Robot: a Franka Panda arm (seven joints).
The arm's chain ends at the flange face. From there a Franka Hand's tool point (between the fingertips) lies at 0.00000 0.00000 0.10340 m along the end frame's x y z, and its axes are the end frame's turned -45 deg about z.
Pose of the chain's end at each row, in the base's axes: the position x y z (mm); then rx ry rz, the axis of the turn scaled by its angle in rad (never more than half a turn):
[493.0 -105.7 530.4 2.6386 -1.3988 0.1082]
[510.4 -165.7 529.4 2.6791 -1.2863 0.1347]
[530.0 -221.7 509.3 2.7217 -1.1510 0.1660]
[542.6 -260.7 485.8 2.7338 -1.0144 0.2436]
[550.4 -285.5 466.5 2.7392 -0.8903 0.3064]
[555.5 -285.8 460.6 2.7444 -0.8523 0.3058]
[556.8 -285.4 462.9 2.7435 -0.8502 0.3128]
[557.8 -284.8 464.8 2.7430 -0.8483 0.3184]
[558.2 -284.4 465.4 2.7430 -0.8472 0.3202]
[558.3 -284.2 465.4 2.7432 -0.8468 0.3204]
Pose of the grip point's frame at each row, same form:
[492.2 -123.1 428.5 2.9590 -0.2812 0.0121]
[511.4 -185.2 427.9 2.9484 -0.1621 0.0292]
[533.3 -243.4 408.3 2.9302 -0.0217 0.0497]
[550.8 -287.3 386.2 2.8749 0.1075 0.1025]
[563.1 -315.9 368.5 2.8218 0.2218 0.1440]
[568.4 -316.6 362.7 2.8128 0.2583 0.1402]
[570.1 -316.4 365.2 2.8098 0.2598 0.1461]
[571.5 -315.9 367.2 2.8075 0.2612 0.1509]
[572.0 -315.6 367.8 2.8067 0.2622 0.1525]
[572.2 -315.4 367.8 2.8067 0.2626 0.1527]

